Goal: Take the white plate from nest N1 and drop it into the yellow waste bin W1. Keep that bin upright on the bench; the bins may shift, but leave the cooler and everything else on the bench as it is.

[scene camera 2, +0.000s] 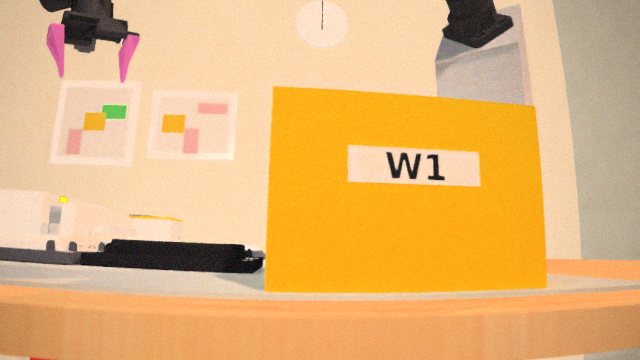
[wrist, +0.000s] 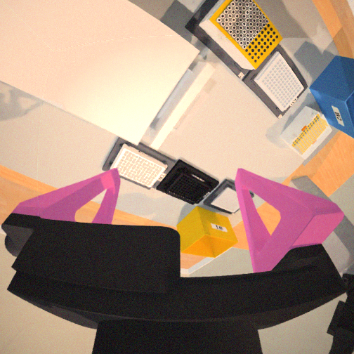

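Pixels of known places: gripper, fingertip midpoint: [scene camera 2: 93,79]; arm's base, link origin: [scene camera 2: 477,31].
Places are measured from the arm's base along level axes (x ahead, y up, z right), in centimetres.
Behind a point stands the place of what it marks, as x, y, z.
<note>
The yellow bin W1 [scene camera 2: 407,225] {15.9, -38.7, -45.0} [wrist: 200,235] stands upright on the bench, its label facing scene camera 2. In the wrist view a white plate [wrist: 139,166] sits in a dark nest left of a black plate [wrist: 189,181]. Another white plate [wrist: 280,81] sits in a dark holder at the upper right. The nest labels are too small to read, so I cannot tell which is N1. My gripper [scene camera 2: 92,78] {63.9, -14.5, -19.8} [wrist: 177,174] is open and empty, high above the bench. In the wrist view its left fingertip appears beside the first white plate.
A large white housing [wrist: 100,65] fills the wrist view's upper left. A yellow-topped tube rack [wrist: 245,30], a blue bin [wrist: 335,92] and a white box with yellow rows [wrist: 306,132] stand at the right. A small grey-rimmed holder [wrist: 213,200] lies near W1. Another dark arm part [scene camera 2: 477,25] {1.0, -1.7, -4.9} hangs above W1's right side.
</note>
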